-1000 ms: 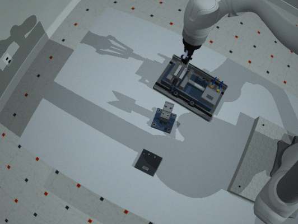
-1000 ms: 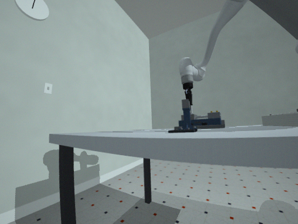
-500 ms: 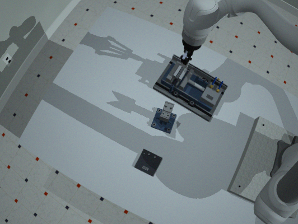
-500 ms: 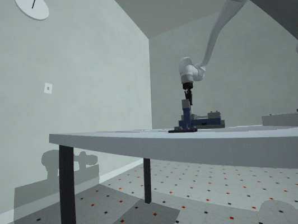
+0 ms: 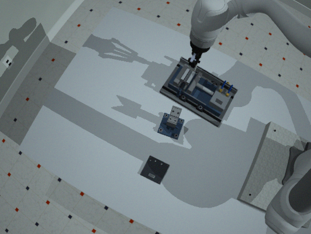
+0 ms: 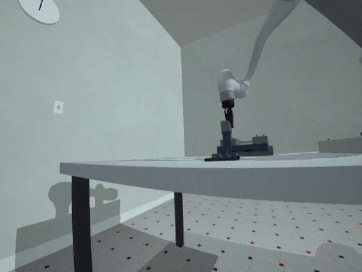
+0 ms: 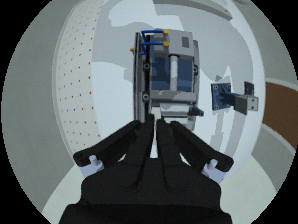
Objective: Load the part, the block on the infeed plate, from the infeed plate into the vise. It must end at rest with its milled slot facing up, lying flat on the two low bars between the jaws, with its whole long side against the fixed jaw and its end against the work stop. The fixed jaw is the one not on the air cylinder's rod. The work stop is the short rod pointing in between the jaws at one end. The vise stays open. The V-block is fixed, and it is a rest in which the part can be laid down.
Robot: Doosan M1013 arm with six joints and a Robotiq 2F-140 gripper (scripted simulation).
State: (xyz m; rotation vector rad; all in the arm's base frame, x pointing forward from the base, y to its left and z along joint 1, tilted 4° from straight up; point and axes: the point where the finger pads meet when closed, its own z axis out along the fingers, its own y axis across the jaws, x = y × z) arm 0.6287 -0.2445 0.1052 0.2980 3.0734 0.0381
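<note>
Now: the part 1 cm ahead of my hand, 4 cm to the left of it and 4 cm below it. Also, from my hand: vise (6 cm behind, 5 cm to the left, 10 cm below); air cylinder (15 cm behind, 7 cm to the left, 6 cm below).
</note>
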